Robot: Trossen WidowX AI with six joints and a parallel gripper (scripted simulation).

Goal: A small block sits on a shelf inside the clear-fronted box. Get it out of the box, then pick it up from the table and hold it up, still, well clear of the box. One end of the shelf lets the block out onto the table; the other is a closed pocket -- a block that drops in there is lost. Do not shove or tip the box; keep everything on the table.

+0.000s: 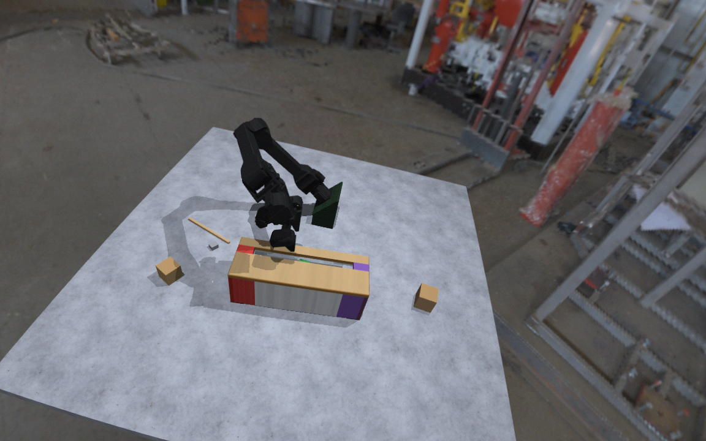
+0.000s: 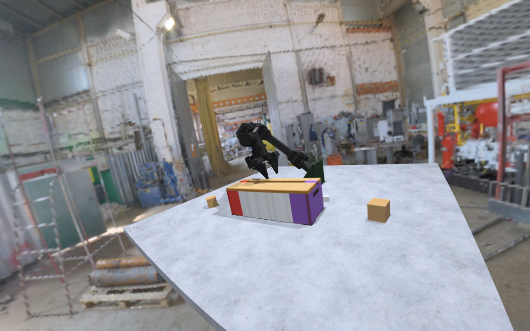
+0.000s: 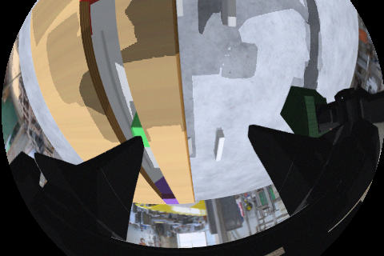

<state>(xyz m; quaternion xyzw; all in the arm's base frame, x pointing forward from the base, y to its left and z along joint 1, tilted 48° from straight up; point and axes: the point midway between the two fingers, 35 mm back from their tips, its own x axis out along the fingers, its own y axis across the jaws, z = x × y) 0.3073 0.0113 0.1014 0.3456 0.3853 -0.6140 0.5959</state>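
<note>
Now: the green block 50 mm below my gripper tip, 50 mm ahead of it and 40 mm to the left of it. From my gripper tip the other things lie so: thin wooden stick (310 mm to the right, 130 mm below, 100 mm behind); small grey piece (270 mm to the right, 130 mm below, 30 mm behind); tan cube (350 mm to the right, 110 mm below, 110 mm ahead).
</note>
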